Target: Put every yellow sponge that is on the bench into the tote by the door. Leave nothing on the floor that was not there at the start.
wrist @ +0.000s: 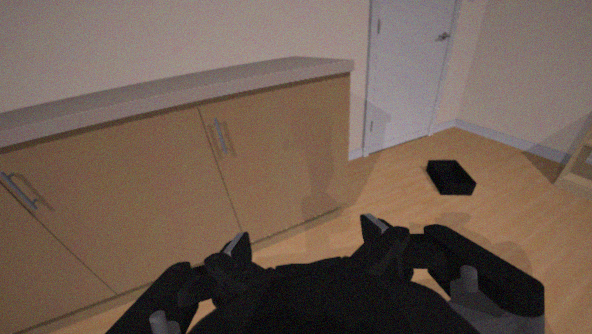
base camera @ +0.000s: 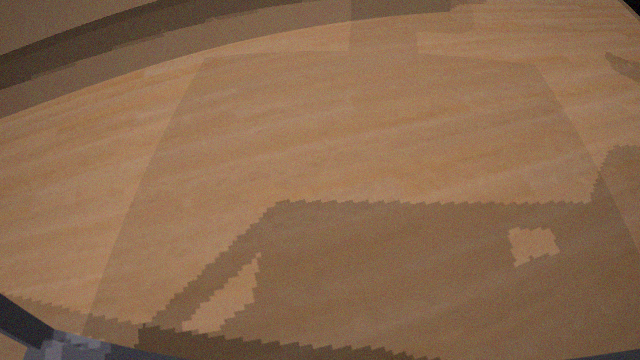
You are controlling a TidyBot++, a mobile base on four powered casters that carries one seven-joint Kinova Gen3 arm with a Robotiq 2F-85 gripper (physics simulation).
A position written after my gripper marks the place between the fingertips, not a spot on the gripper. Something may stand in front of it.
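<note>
Gripper, mine, in sight [wrist: 305, 235]. Door [wrist: 408, 56]. Black tote [wrist: 449, 177]. Cabinet with grey top [base camera: 55, 55], also in the wrist view [wrist: 113, 187].
</note>
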